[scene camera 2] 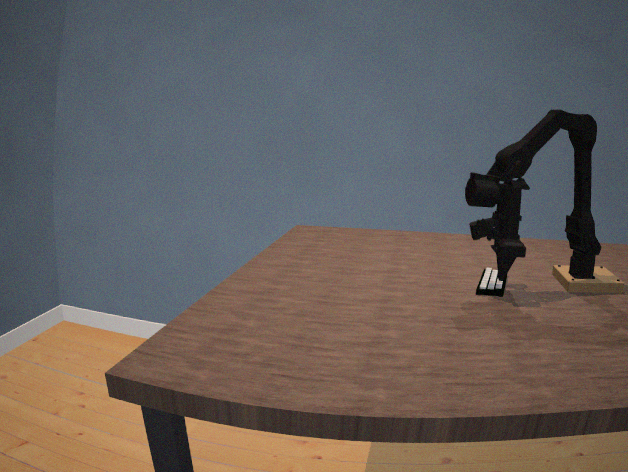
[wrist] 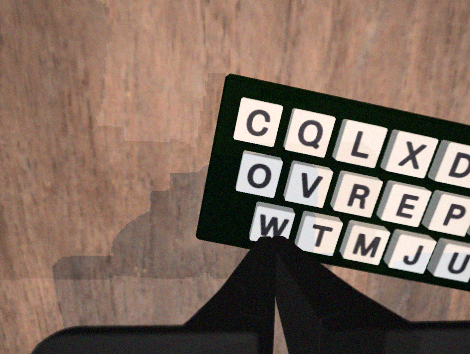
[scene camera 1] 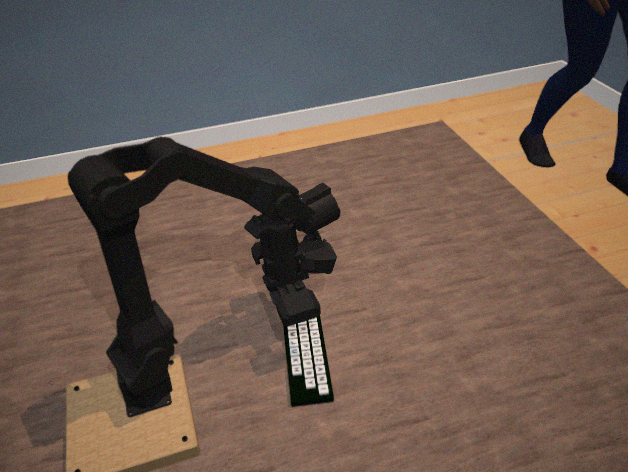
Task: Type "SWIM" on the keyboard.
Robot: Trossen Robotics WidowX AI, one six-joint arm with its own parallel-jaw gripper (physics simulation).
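Frame: origin at the arm's base, x left, y back, z up, level; metres.
Where they show: gripper, fingertip midpoint: (scene camera 2: 500, 280) (wrist: 271, 248); arm's base, origin of the base link: (scene camera 2: 581, 275) (scene camera 1: 147, 393).
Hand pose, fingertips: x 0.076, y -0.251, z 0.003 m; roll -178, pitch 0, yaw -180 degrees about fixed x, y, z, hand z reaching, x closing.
Observation:
Things, the pixels of their top centre, and the offset from my fingertips. Level surfaces: height alone.
- black keyboard, middle of its top: (wrist: 465, 218) (scene camera 1: 305, 347) (scene camera 2: 493, 277) dx -0.074, dy -0.005, dz -0.011 m
- W key, middle of its top: (wrist: 272, 227) dx -0.001, dy -0.003, dz -0.011 m
- T key, middle of its top: (wrist: 319, 236) dx -0.019, dy +0.001, dz -0.011 m
- M key, middle of its top: (wrist: 366, 245) dx -0.038, dy +0.006, dz -0.011 m
- S key, middle of its top: (scene camera 1: 317, 351) dx -0.087, dy -0.021, dz -0.011 m
- I key, middle of its top: (scene camera 1: 323, 388) dx -0.160, dy -0.004, dz -0.011 m
- brown table, its level: dz -0.029 m
The black keyboard (scene camera 1: 304, 397) (scene camera 2: 489, 292) (wrist: 216, 210) with white letter keys lies on the table. My gripper (scene camera 2: 501, 278) (wrist: 271, 248) is shut and empty, pointing down at the keyboard's far-end edge row. In the wrist view its tips cover the lower edge of the W key (wrist: 272, 220), beside the T key (wrist: 320, 234). Whether W is pressed down cannot be told. The M key (wrist: 366, 245) is two keys from W in the same row. The S key (scene camera 1: 317, 351) and the I key (scene camera 1: 323, 389) show in scene camera 1, where the hand hides the fingertips.
The arm's base stands on a wooden board (scene camera 1: 126, 441) (scene camera 2: 599, 287) beside the keyboard. The brown table (scene camera 1: 456, 329) (scene camera 2: 304, 345) carries both. A person's legs (scene camera 1: 553, 96) show on the floor beyond the table. Arm shadows fall on the table.

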